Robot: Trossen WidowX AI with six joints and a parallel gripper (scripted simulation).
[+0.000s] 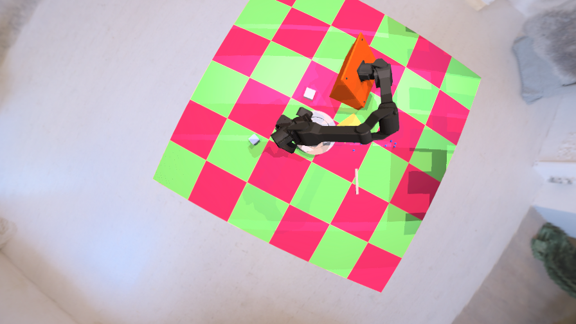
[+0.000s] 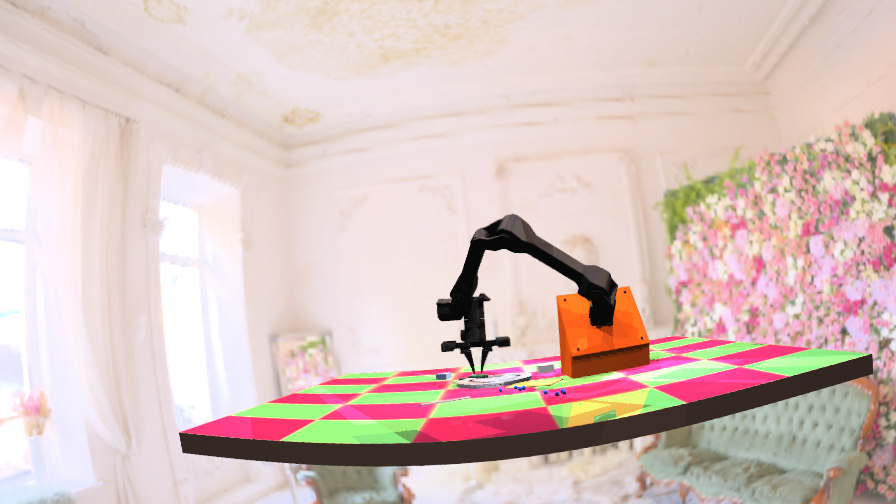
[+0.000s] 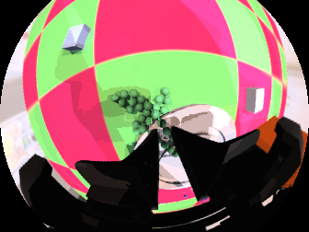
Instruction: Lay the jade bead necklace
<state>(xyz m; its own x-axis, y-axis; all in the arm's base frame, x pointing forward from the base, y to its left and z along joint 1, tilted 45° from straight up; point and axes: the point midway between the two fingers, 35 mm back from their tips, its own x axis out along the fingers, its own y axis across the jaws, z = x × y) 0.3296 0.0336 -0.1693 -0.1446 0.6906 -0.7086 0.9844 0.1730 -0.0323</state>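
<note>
Right now the round bead board is 70 mm to the left of my gripper tip, 50 mm behind it and 10 mm below it. The rest, counted from my gripper tip: pale blue cube: 140 mm to the right, 120 mm ahead, 10 mm below; then white cube: 190 mm behind, 40 mm to the right, 10 mm below; then yellow patch: 200 mm to the left, 160 mm behind, 20 mm below.
</note>
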